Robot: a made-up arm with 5 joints.
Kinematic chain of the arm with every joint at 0, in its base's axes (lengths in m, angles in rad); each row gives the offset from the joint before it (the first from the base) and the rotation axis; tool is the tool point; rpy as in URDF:
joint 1: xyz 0 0 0.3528 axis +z
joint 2: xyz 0 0 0 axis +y
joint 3: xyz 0.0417 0 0.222 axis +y
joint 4: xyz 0.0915 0 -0.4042 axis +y
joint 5: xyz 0.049 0 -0.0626 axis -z
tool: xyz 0 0 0 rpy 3.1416 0 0
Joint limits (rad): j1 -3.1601..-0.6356 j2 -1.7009..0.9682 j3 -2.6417..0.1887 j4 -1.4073..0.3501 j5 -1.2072..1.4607
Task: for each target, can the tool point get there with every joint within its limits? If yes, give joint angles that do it. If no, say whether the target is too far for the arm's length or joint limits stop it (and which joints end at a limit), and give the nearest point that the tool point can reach.
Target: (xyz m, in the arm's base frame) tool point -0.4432 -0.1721 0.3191
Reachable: yes | joints -2.7712 0.3870 -0.9797 -1.1818 0.9696
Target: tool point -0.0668 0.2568 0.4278
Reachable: no: joint limits stop it (at a limit: joint 1, joint 2, joint 3, joint 4) | nearest point -0.1493 0.0028 0.5049 | short by 0.278 m
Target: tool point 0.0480 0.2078 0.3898
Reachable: no: joint limits stop it (at a limit: joint 2, joint 3, joint 4) | nearest point 0.0419 0.1813 0.1450 | short by 0.246 m
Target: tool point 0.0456 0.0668 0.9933
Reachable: yes | joints -2.1704 -0.8856 -1.7724 -0.3806 -0.8209
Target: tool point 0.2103 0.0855 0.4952
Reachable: no: joint limits stop it (at a limit: joint 1, joint 2, joint 4) | nearest point 0.1196 -0.0883 0.5066 | short by 0.196 m
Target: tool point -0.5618 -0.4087 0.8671
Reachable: no: too far | nearest point -0.4674 -0.3400 0.7806 | short by 0.145 m
